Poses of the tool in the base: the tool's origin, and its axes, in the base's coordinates. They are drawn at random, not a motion.
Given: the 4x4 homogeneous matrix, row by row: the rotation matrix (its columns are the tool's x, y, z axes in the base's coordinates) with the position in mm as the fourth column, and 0 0 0 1 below. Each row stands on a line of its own.
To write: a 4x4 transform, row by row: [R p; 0 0 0 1], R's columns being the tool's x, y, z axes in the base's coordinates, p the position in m. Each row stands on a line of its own. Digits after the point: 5 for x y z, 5 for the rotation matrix.
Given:
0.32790 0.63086 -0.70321 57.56
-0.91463 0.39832 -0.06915 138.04
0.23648 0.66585 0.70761 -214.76
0 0 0 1
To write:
0.32790 0.63086 -0.70321 0.05756
-0.91463 0.39832 -0.06915 0.13804
0.23648 0.66585 0.70761 -0.21476
0 0 0 1

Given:
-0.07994 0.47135 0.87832 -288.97
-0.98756 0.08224 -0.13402 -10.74
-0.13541 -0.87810 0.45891 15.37
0 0 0 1
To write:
-0.07994 0.47135 0.87832 -0.28897
-0.98756 0.08224 -0.13402 -0.01074
-0.13541 -0.87810 0.45891 0.01537
0 0 0 1

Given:
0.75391 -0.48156 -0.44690 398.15
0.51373 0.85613 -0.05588 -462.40
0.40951 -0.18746 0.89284 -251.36
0 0 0 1
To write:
0.75391 -0.48156 -0.44690 0.39815
0.51373 0.85613 -0.05588 -0.46240
0.40951 -0.18746 0.89284 -0.25136
0 0 0 1

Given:
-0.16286 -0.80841 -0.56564 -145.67
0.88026 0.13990 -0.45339 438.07
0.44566 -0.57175 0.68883 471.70
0 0 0 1
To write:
-0.16286 -0.80841 -0.56564 -0.14567
0.88026 0.13990 -0.45339 0.43807
0.44566 -0.57175 0.68883 0.47170
0 0 0 1

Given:
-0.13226 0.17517 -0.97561 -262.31
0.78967 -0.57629 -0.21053 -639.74
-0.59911 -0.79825 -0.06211 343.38
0 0 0 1
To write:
-0.13226 0.17517 -0.97561 -0.26231
0.78967 -0.57629 -0.21053 -0.63974
-0.59911 -0.79825 -0.06211 0.34338
0 0 0 1

